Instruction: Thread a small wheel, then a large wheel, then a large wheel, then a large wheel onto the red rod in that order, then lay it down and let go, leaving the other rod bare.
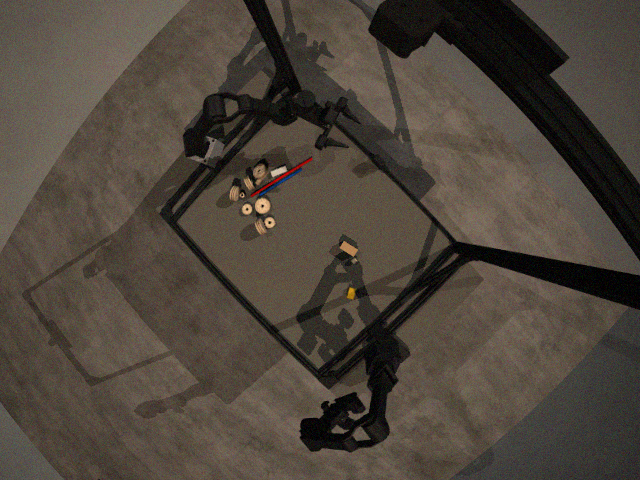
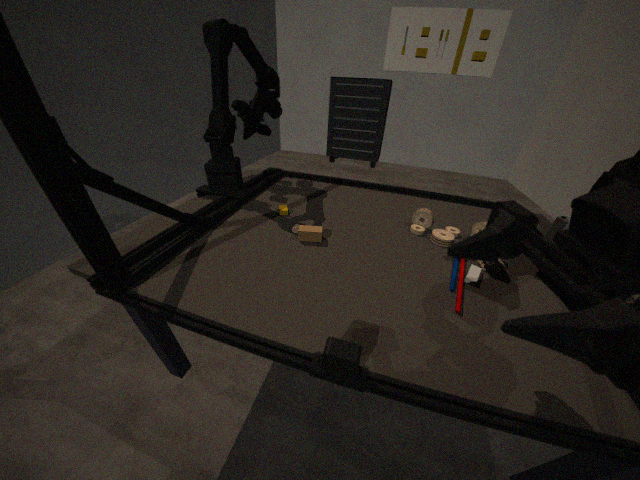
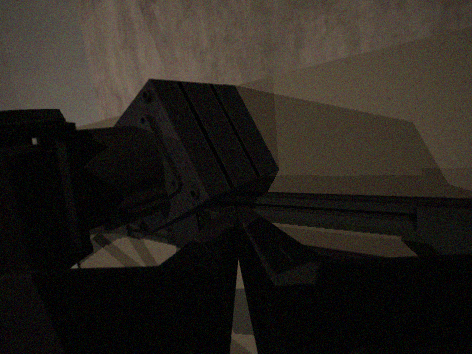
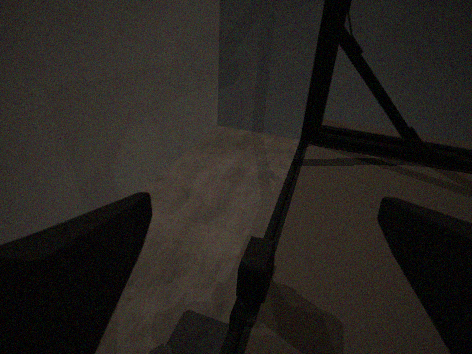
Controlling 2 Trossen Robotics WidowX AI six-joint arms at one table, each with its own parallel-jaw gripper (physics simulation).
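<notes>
The red rod lies flat on the table with the blue rod right beside it; both are bare. Several pale wooden wheels lie near their ends, among them a large flat one and a small one. My right gripper is open and empty, hovering close to the rods near the table rail. My left gripper is shut and empty, held high beyond the table's edge, far from the rods.
A white block lies beside the rods. A wooden block and a small yellow block lie towards the left arm's side. A black rail frames the table. A dark cabinet stands at the wall.
</notes>
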